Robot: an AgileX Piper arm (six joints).
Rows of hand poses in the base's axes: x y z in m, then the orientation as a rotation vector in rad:
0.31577, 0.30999, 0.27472, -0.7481, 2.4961, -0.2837
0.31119, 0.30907, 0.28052, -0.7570, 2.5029, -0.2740
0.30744, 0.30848, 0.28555, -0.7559, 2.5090, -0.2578
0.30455, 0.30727, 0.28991, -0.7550, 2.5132, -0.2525
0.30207, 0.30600, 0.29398, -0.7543, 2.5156, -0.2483
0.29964, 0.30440, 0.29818, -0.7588, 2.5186, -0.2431
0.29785, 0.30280, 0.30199, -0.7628, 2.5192, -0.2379
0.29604, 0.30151, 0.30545, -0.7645, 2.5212, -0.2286
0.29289, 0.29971, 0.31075, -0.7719, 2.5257, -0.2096
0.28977, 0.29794, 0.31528, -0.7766, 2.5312, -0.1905
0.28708, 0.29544, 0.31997, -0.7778, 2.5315, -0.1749
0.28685, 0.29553, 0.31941, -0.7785, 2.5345, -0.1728
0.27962, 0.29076, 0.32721, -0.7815, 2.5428, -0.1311
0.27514, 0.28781, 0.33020, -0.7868, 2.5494, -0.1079
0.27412, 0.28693, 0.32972, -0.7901, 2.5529, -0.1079
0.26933, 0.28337, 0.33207, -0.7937, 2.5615, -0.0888
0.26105, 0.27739, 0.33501, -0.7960, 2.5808, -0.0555
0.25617, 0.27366, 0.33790, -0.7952, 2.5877, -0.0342
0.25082, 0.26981, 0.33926, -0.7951, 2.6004, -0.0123
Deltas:
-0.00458, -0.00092, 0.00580, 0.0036, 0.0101, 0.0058
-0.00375, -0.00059, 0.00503, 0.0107, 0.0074, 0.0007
-0.00289, -0.00121, 0.00436, 0.0033, 0.0043, -0.0007
-0.00248, -0.00127, 0.00407, 0.0027, 0.0026, -0.0003
-0.00243, -0.00160, 0.00420, 0.0020, 0.0048, 0.0031
-0.00179, -0.00160, 0.00381, 0.0025, 0.0024, 0.0034
-0.00181, -0.00129, 0.00346, 0.0057, 0.0036, 0.0023
-0.00315, -0.00180, 0.00530, 0.0106, 0.0090, 0.0072
-0.00312, -0.00177, 0.00453, 0.0111, 0.0092, 0.0051
-0.00269, -0.00250, 0.00469, 0.0105, 0.0030, 0.0035
-0.00023, 0.00009, -0.00056, 0.0007, 0.0033, 0.0001
-0.00723, -0.00477, 0.00780, 0.0265, 0.0153, 0.0073
-0.00448, -0.00295, 0.00299, 0.0133, 0.0115, 0.0059
-0.00102, -0.00088, -0.00048, -0.0015, 0.0041, 0.0014
-0.00479, -0.00356, 0.00235, 0.0104, 0.0123, 0.0036
-0.00828, -0.00598, 0.00294, 0.0179, 0.0247, 0.0025
-0.00488, -0.00373, 0.00289, 0.0131, 0.0103, 0.0013
-0.00535, -0.00385, 0.00136, 0.0119, 0.0161, 0.0006

